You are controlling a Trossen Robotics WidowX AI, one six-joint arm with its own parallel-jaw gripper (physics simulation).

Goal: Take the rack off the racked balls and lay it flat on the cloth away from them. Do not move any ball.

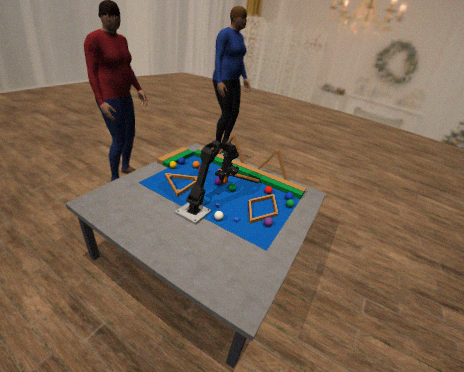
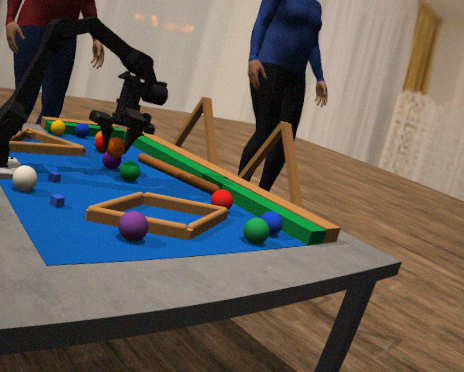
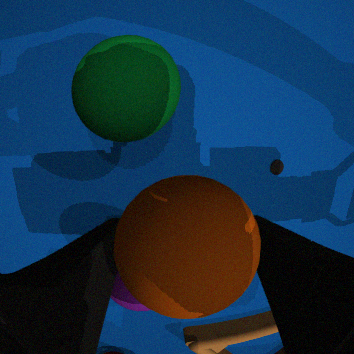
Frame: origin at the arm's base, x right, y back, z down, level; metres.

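Where they show: gripper, between the fingertips: (image 1: 223, 181) (image 2: 114, 152) (image 3: 185, 226); arm's base, origin of its link: (image 1: 193, 210).
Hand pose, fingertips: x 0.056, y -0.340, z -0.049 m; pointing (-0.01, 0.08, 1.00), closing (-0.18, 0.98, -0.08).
Each offset is from my fingertips to the top centre of the thing. "spot": to the spot under its first point. Level surfaces: height alone.
My gripper (image 1: 225, 179) (image 2: 116, 145) (image 3: 185, 226) is shut on an orange ball {dy -0.001, dx -0.001, dz -0.042 m} (image 2: 116, 147) (image 3: 187, 246) and holds it just above the blue cloth {dz +0.063 m} (image 1: 245, 233) (image 2: 83, 243) (image 3: 263, 105). A purple ball {dy -0.036, dx -0.053, dz +0.007 m} (image 1: 218, 181) (image 2: 111, 161) (image 3: 124, 298) lies under it and a green ball {dy -0.015, dx +0.065, dz +0.007 m} (image 1: 232, 187) (image 2: 129, 171) (image 3: 123, 88) lies close by. A wooden triangle rack {dy +0.094, dx -0.320, dz +0.033 m} (image 1: 181, 176) (image 2: 64, 149) lies flat to the left with nothing inside it. A wooden diamond rack {dy +0.083, dx +0.321, dz +0.033 m} (image 1: 250, 211) (image 2: 171, 204) lies flat to the right, also with nothing inside.
A wooden cue stick {dy -0.219, dx +0.039, dz +0.034 m} (image 1: 247, 178) (image 2: 175, 173) lies along the green cushion rail {spot: dy -0.242, dx +0.270, dz +0.028 m} (image 1: 267, 180) (image 2: 253, 201). Two wooden triangles {spot: dy -0.427, dx -0.049, dz -0.079 m} (image 2: 209, 129) {spot: dy -0.351, dx +0.348, dz -0.069 m} (image 2: 291, 166) lean behind the rail. A white ball {dy +0.320, dx +0.103, dz +0.007 m} (image 1: 219, 215), loose coloured balls and small blue cubes {dy +0.286, dx +0.204, dz +0.042 m} (image 2: 57, 200) dot the cloth. Two people stand beyond the table.
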